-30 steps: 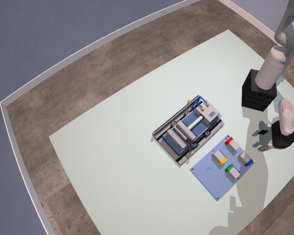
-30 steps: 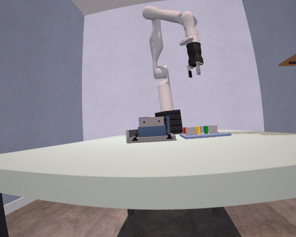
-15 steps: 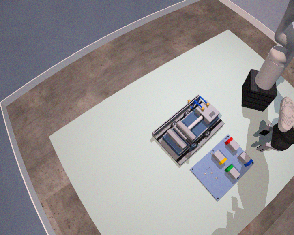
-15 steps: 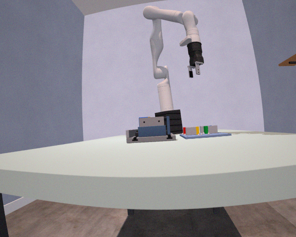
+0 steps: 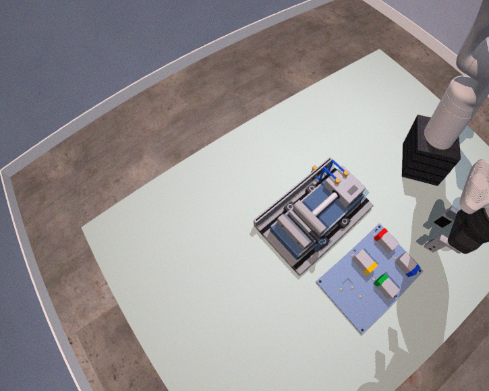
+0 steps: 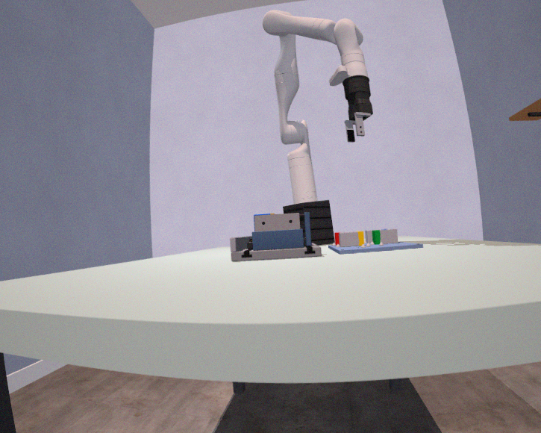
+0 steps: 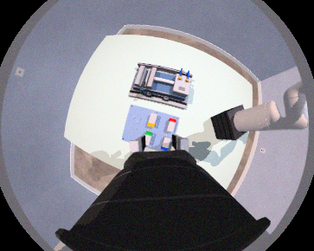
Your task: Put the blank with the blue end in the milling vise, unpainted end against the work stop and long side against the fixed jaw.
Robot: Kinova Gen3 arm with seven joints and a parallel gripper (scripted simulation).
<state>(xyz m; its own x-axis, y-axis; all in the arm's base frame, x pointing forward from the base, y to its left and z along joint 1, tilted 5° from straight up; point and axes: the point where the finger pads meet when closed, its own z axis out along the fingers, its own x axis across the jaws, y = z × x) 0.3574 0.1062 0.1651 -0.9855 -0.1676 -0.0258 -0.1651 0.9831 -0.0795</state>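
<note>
My gripper is now 40 mm past the blank with blue end, 50 mm to the right of it and 290 mm above it. The rest, counted from my hand: green-ended blank: 40 mm ahead, 40 mm to the left, 290 mm below; blank with yellow end: 30 mm ahead, 50 mm to the right, 290 mm below; red-ended blank: 60 mm behind, 40 mm to the right, 290 mm below.
</note>
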